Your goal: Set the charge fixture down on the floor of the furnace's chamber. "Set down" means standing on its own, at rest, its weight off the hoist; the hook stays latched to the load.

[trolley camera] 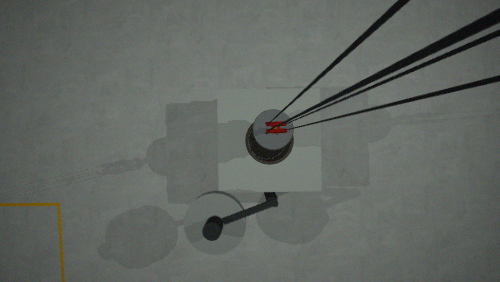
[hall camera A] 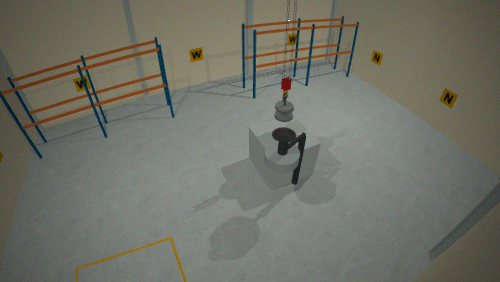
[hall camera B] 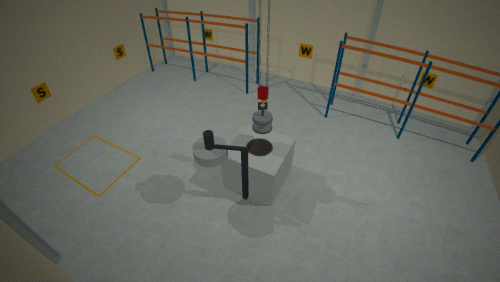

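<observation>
The charge fixture, a grey spool shape, hangs upright from the hook below the red hook block. The hook is shut on it. The fixture hangs in the air above the pale block furnace, with a gap below it. The furnace's round dark opening is in its top. In the trolley view the fixture covers the opening's upper part; a dark crescent shows below and left. The chamber floor is hidden.
A grey round lid is swung beside the furnace on a black post and arm. Blue and orange racks stand by the far wall. A yellow outline marks the floor.
</observation>
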